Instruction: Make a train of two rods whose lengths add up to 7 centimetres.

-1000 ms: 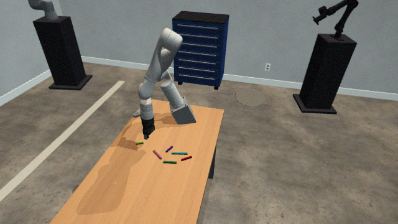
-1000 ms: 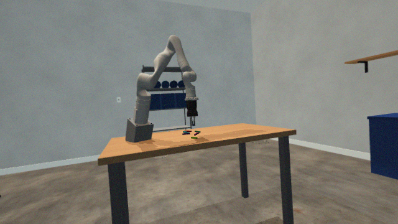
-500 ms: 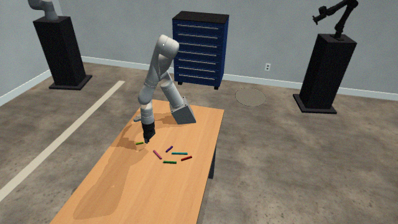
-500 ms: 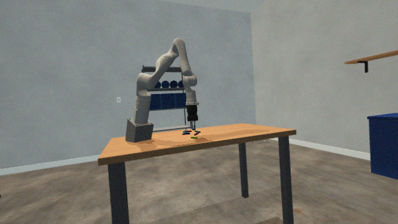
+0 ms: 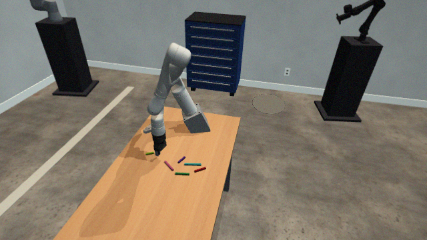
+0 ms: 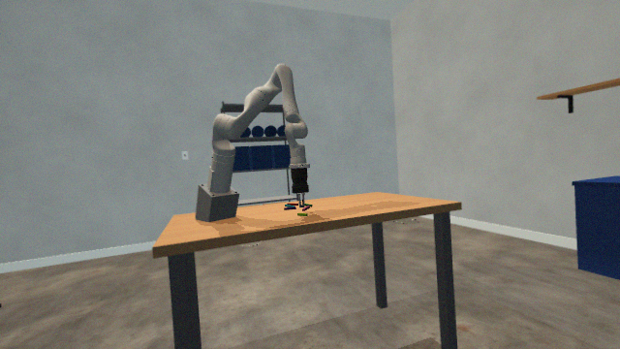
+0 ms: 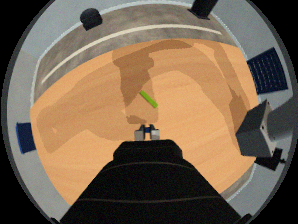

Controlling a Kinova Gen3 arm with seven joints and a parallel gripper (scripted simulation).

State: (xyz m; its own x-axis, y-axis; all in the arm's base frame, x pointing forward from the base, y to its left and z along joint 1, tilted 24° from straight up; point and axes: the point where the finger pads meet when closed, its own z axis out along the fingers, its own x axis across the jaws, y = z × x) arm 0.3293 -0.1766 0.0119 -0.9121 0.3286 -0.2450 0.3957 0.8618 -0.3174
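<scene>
Now: the lime rod 30 mm behind my hand, 60 mm to the right of it and 40 mm below it. Round my hand: purple rod 10 mm ahead, 140 mm to the left, 40 mm below; pink rod 70 mm ahead, 80 mm to the left, 40 mm below; blue rod 10 mm below.
</scene>
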